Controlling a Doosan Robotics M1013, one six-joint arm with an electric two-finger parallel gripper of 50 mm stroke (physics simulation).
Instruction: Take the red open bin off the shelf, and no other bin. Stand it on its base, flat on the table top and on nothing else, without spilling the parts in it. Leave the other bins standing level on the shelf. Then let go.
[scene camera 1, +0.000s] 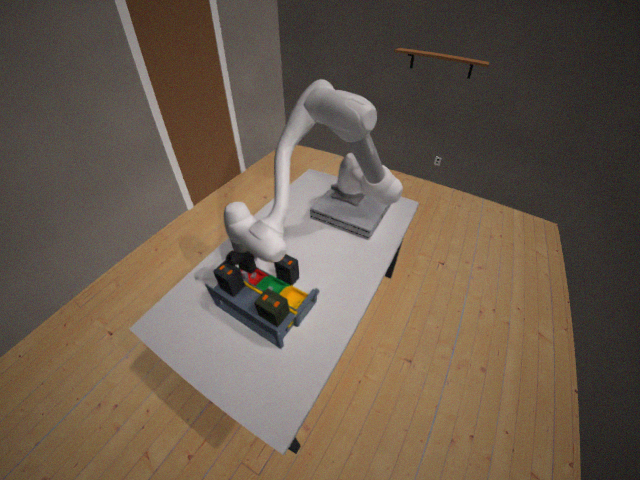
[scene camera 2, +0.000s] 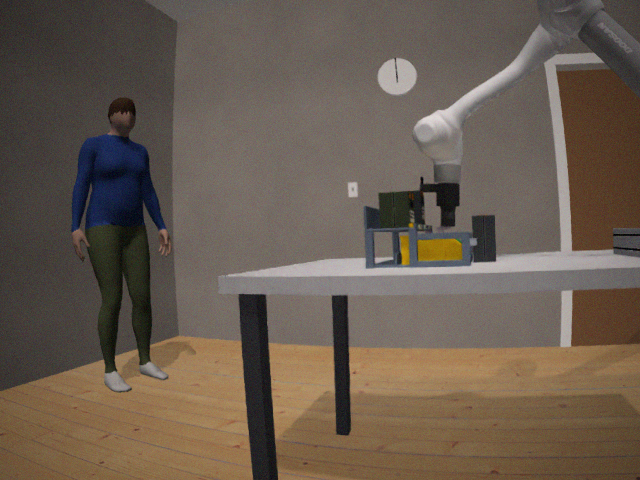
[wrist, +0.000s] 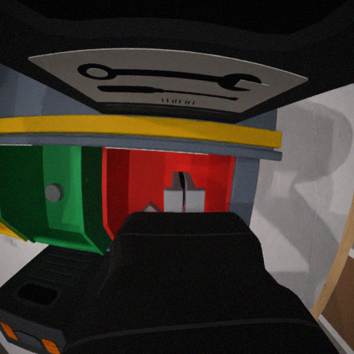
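Pixels of known places: gripper, fingertip midpoint: (scene camera 1: 246, 280); arm's base at its link origin: (scene camera 1: 349, 195).
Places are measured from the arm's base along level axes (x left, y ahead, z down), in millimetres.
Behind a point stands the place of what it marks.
Note:
The red bin (scene camera 1: 255, 277) @(x -132, y 767, z 55 mm) (wrist: 142, 175) sits at one end of the blue-grey shelf (scene camera 1: 242, 312) @(x 6, y 987, z -60 mm) (scene camera 2: 368, 248) @(x 178, y 984, z 20 mm) (wrist: 245, 180), beside the green bin (scene camera 1: 269, 285) @(x -48, y 766, z 62 mm) (wrist: 65, 200). The yellow bin (scene camera 1: 294, 296) @(x 87, y 757, z 63 mm) (scene camera 2: 439, 249) @(x 156, y 802, z 29 mm) stands at the other end. My gripper (scene camera 2: 445, 228) (wrist: 180, 182) points down over the red bin. Its grey fingers are together with a thin dark slit between them and no thing held. In the wrist view they show against the red bin's interior. A grey part (wrist: 150, 206) shows partly in the red bin; the black gripper body hides the bin's near side.
A black case (scene camera 1: 229, 279) @(x -87, y 930, z -144 mm) and a dark green case (scene camera 1: 272, 306) @(x 123, y 932, z -125 mm) (scene camera 2: 395, 209) @(x 153, y 913, z -78 mm) stand on the shelf top. Another black case (scene camera 1: 287, 269) @(x 30, y 712, z -48 mm) (scene camera 2: 483, 237) @(x 45, y 682, z 4 mm) (wrist: 35, 300) stands on the table (scene camera 1: 180, 320) @(x -285, y 1129, z 72 mm) close to the bins. A yellow strip (wrist: 150, 128) runs along the shelf edge.

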